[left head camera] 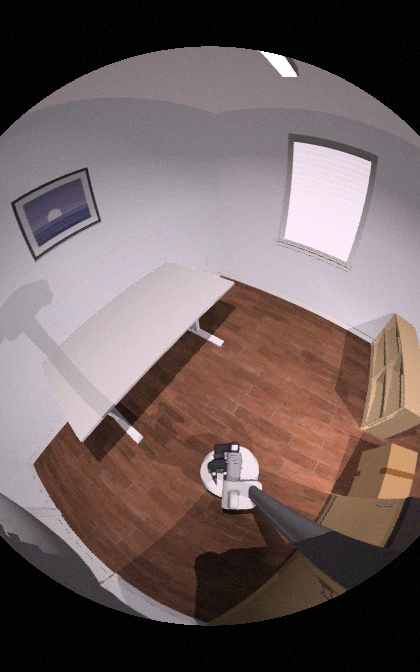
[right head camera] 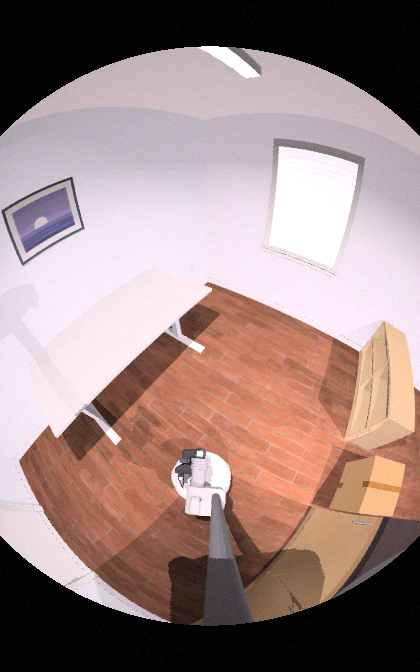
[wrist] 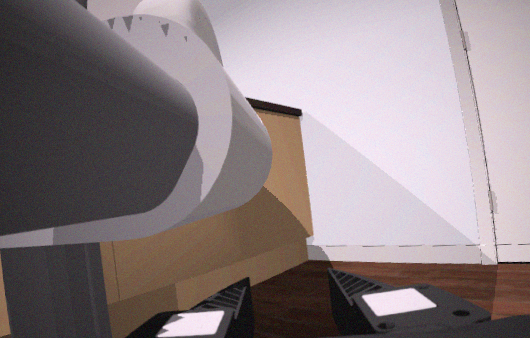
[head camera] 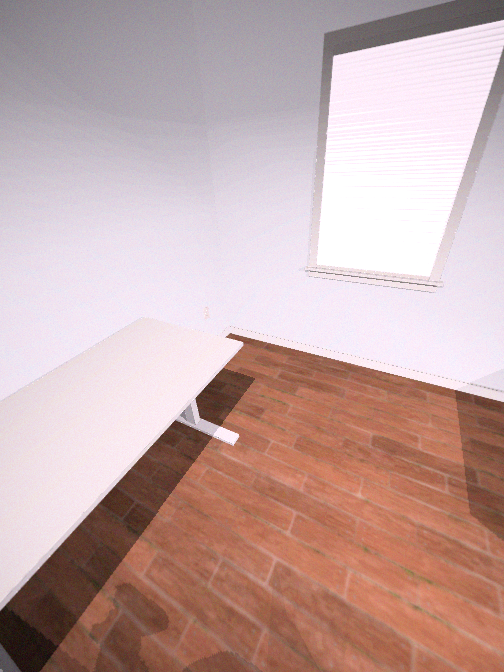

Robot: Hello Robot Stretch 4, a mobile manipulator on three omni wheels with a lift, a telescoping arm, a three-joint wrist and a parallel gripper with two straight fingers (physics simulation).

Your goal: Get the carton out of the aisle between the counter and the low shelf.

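Places are measured from the robot's base along level axes (x left, y back, z up), in centimetres.
Pixels of known places: gripper, between the fingertips: (left head camera: 219,483) (wrist: 290,296).
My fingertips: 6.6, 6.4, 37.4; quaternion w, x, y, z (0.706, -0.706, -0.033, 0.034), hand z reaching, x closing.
Behind a point stands the place of what it marks, as x, y, z.
A tan carton (left head camera: 382,472) {-118.4, 23.7, 34.7} (right head camera: 370,486) {-121.4, 25.5, 37.9} with a brown tape band stands on the floor at the right, between the counter (left head camera: 362,517) {-79.5, 43.7, 54.1} (right head camera: 335,542) {-76.5, 48.4, 56.7} and the low shelf (left head camera: 409,370) {-160.2, -50.9, 58.2} (right head camera: 400,385) {-162.4, -44.8, 58.2}. The counter has wooden fronts and a dark top, and its end also shows in the wrist view (wrist: 288,150) {0.1, 171.2, 63.0}. My gripper (wrist: 290,296) {6.6, 6.4, 37.3} is open, with nothing between its two fingers. It is folded in over my white round base, away from the carton. The carton does not show in the wrist view.
A long white table (head camera: 108,412) {57.7, -89.5, 69.2} (left head camera: 135,340) {62.8, -71.0, 69.2} (right head camera: 120,345) {54.7, -70.6, 69.2} with white feet stands along the left wall. A window (head camera: 401,162) {-99.2, -188.9, 147.7} is in the far wall. A white door (wrist: 505,125) {97.6, 129.9, 57.7} shows at the right of the wrist view.
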